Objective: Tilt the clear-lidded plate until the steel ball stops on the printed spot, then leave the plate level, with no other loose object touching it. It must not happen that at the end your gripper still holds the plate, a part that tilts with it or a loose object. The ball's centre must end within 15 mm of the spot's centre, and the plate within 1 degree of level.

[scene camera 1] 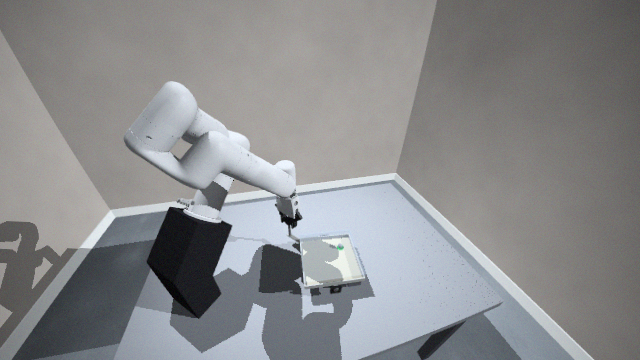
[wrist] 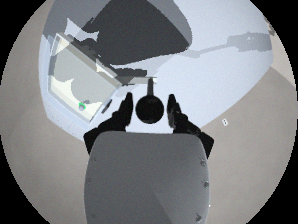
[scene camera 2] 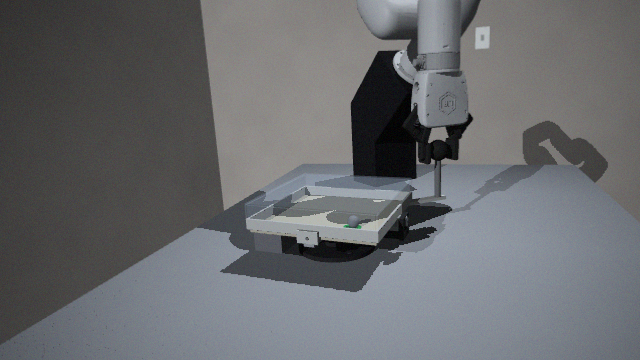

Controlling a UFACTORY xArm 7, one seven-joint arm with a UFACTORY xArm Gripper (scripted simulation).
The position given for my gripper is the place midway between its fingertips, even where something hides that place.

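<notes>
Pivot base (scene camera 2: 327,251). My gripper (wrist: 150,100).
</notes>
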